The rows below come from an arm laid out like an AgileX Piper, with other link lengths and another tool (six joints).
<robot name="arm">
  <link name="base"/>
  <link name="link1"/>
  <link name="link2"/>
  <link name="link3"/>
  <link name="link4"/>
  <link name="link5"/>
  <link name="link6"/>
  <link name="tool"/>
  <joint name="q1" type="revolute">
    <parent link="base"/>
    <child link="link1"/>
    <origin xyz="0 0 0.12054"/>
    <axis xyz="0 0 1"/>
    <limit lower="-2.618" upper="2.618"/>
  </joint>
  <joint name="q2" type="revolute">
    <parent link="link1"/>
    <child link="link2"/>
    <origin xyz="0 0 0"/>
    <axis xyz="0 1 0"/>
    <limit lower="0" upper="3.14"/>
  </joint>
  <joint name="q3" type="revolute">
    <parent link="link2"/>
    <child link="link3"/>
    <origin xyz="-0.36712 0 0.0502"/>
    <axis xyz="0 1 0"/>
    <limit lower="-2.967" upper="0"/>
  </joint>
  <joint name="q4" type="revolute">
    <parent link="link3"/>
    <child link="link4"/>
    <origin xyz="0.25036 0 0.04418"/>
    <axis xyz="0.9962 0 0.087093"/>
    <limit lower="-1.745" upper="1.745"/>
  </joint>
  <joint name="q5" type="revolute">
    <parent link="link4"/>
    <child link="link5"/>
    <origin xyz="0 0 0"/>
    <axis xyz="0 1 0"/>
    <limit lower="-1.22" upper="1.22"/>
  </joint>
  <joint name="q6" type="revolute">
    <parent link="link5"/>
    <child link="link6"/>
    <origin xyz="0.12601 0 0.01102"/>
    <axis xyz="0.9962 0 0.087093"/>
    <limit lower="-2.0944" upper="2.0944"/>
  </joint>
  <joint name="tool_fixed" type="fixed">
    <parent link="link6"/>
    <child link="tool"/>
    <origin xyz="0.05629 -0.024 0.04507" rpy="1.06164 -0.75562 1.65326"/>
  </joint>
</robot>
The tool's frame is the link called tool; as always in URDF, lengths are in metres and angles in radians.
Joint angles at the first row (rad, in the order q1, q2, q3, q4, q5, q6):
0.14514, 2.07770, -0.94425, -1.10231, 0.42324, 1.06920
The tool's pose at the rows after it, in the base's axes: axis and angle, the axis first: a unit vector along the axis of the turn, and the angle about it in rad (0 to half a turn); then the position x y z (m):
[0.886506 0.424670 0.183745 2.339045 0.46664 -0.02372 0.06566]
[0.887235 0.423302 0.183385 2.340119 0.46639 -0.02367 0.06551]
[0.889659 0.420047 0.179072 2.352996 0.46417 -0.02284 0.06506]
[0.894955 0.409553 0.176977 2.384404 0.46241 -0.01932 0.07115]
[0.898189 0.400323 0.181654 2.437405 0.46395 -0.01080 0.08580]
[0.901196 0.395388 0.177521 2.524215 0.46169 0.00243 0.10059]
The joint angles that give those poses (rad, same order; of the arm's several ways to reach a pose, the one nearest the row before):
0.14512, 2.07769, -0.94425, -1.10230, 0.42324, 1.07176
0.14536, 2.07769, -0.94425, -1.09898, 0.42324, 1.07175
0.14535, 2.07408, -0.94505, -1.05335, 0.42323, 1.03560
0.14537, 2.05375, -0.95919, -0.92208, 0.42741, 0.92601
0.14536, 2.01743, -0.99574, -0.70625, 0.44577, 0.72696
0.14536, 1.97871, -1.04402, -0.42707, 0.50680, 0.46976

